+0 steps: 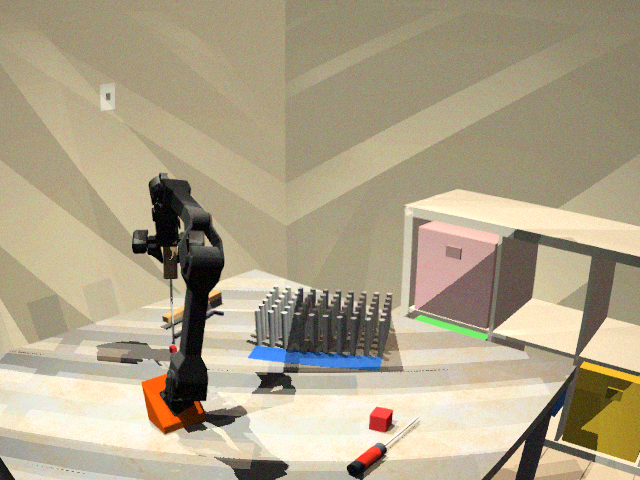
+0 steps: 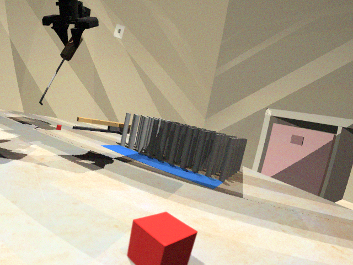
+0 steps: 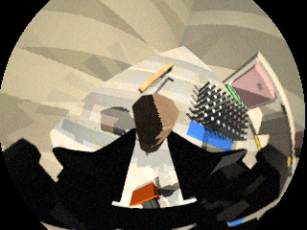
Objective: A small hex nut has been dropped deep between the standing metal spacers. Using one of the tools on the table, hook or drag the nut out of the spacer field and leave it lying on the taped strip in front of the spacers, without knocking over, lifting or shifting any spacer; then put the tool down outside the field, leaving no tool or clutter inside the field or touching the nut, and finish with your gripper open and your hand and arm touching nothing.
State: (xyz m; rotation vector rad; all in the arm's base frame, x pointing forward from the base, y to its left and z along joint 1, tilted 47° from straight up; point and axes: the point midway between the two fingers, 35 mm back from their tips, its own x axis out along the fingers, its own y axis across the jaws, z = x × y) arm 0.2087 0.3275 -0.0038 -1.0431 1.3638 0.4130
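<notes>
The hook tool is 30 mm behind my gripper tip, 20 mm to the right of it and 100 mm below it. The rest, counted from my gripper tip: blue taped strip: 270 mm ahead, 260 mm to the right, 290 mm below; then tiny red cube: 10 mm ahead, 60 mm to the left, 280 mm below; then hex nut: 390 mm ahead, 140 mm to the right, 280 mm below.
</notes>
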